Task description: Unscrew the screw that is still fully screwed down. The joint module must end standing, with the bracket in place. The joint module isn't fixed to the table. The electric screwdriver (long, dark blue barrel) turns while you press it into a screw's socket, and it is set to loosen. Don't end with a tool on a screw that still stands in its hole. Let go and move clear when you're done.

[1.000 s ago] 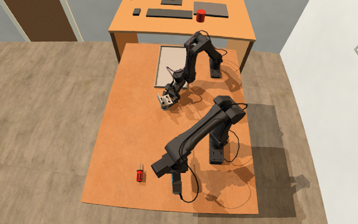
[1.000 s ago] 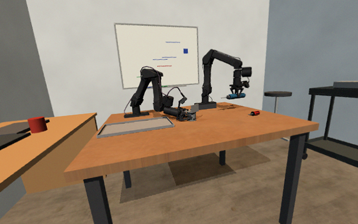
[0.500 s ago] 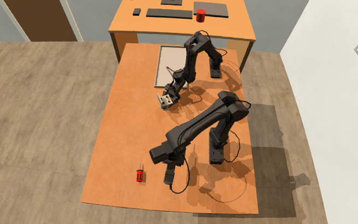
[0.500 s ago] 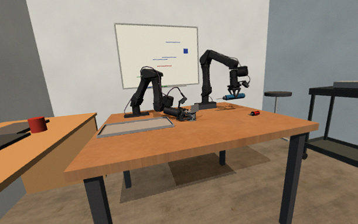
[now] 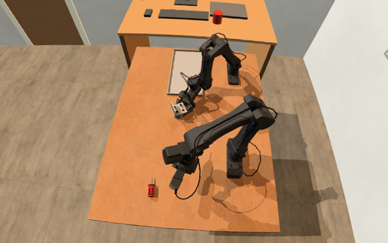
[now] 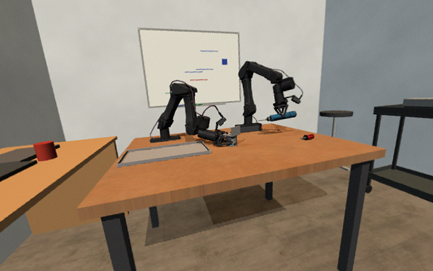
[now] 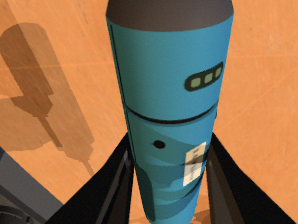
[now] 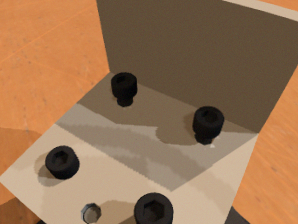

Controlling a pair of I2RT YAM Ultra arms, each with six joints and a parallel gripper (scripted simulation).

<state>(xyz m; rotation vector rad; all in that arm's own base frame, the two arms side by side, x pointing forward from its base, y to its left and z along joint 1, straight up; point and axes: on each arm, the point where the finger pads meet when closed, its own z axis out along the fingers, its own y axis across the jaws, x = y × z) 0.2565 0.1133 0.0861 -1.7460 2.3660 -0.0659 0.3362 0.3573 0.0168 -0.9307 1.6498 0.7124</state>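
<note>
My right hand is 5 cm below the l-shaped bracket. Also, from my right hand: small red screwdriver 8 cm ahead, 43 cm to the left, 1 cm below; grey bit 10 cm behind, 24 cm to the left, 9 cm above; grey tray 36 cm to the right, 2 cm below.
</note>
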